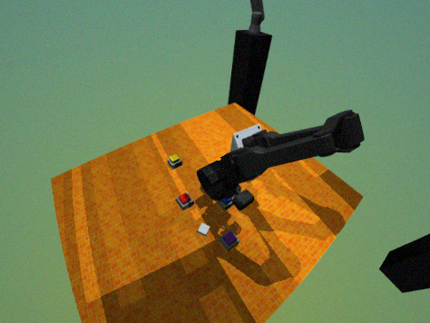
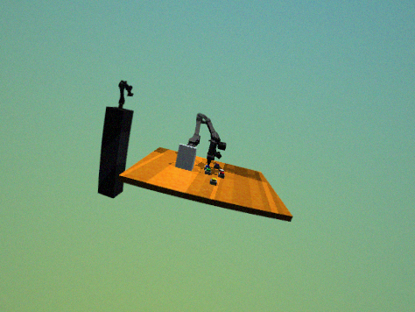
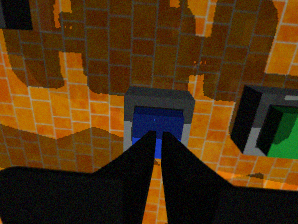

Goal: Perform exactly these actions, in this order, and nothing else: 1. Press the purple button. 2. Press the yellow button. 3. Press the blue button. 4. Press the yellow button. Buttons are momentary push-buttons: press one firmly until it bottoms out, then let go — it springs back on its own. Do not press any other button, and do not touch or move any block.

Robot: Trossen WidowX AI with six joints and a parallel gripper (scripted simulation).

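Right now my gripper tip is 1 cm above the blue button. Round my gripper tip: small white block: 12 cm ahead, 5 cm to the left, 3 cm below; then green button: 9 cm to the right, 1 cm below, 1 cm ahead; then red button: 12 cm ahead, 8 cm to the right, 1 cm below.
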